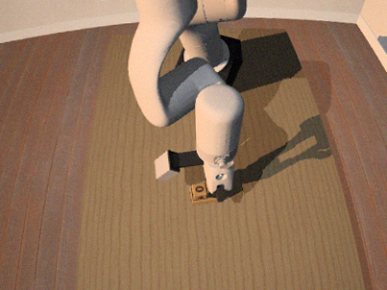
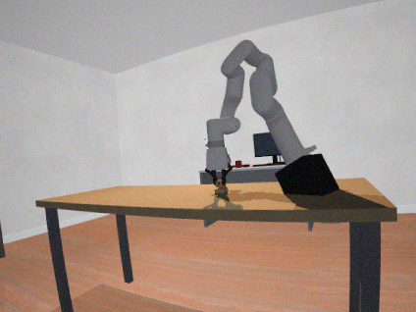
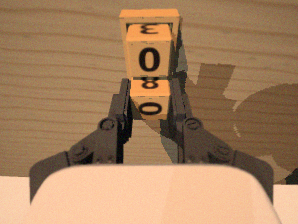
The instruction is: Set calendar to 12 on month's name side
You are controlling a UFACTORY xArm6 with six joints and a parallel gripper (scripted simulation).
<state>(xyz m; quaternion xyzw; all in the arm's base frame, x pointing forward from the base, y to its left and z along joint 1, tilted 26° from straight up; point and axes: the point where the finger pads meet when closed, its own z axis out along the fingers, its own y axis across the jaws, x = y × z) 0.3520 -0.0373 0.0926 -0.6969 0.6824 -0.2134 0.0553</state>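
The tray lies 20 mm to the right of my hand and 50 mm below it. The rest, counted from my hand: number cube: 30 mm to the right, 30 mm below.
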